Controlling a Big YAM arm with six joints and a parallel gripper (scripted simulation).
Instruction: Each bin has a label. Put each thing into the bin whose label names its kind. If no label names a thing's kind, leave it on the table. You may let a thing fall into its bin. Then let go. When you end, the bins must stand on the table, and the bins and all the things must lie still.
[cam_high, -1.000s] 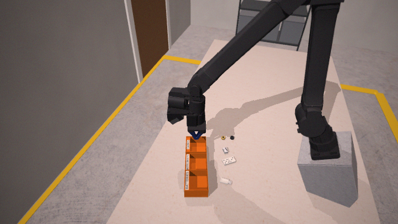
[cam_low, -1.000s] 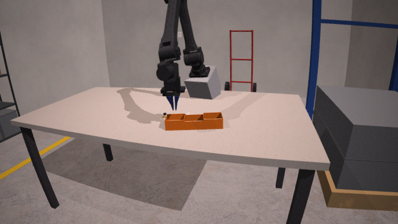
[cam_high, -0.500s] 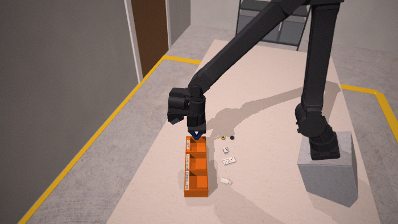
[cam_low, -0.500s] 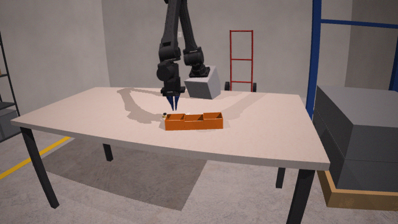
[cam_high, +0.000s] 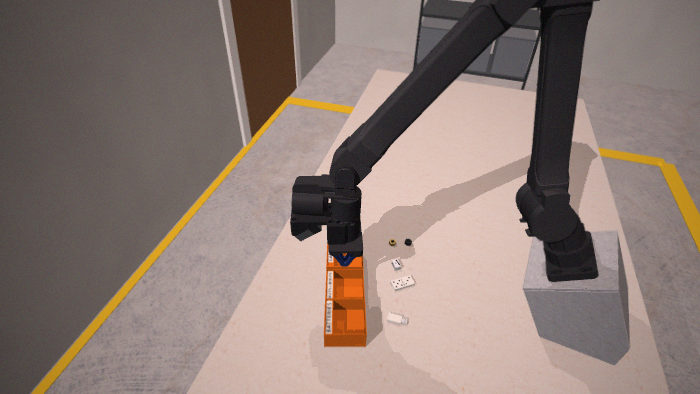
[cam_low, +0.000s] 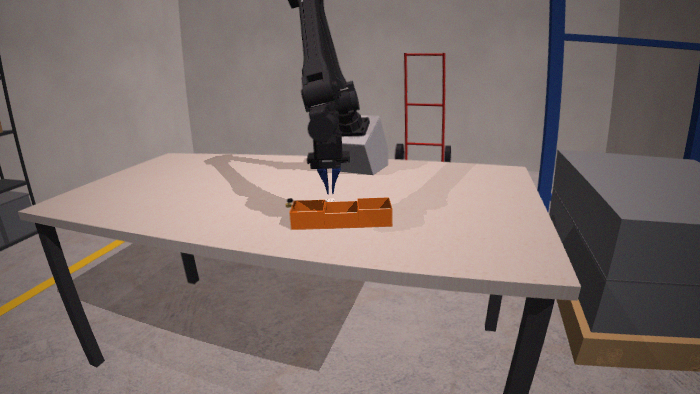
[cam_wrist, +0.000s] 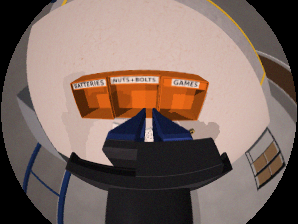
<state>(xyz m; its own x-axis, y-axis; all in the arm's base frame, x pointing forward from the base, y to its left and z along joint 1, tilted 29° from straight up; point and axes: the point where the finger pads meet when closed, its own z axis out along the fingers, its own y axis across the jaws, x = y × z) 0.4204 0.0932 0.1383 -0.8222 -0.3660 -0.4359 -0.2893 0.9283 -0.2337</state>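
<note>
My gripper is now 10 mm past the orange three-compartment bin, 20 mm to the right of it and 60 mm above it. The rest, counted from my hand: white USB stick: 140 mm behind, 50 mm to the left, 80 mm below; then grey thing: 100 mm behind, 100 mm to the right, 80 mm below; then white domino: 130 mm behind, 50 mm to the right, 80 mm below.
</note>
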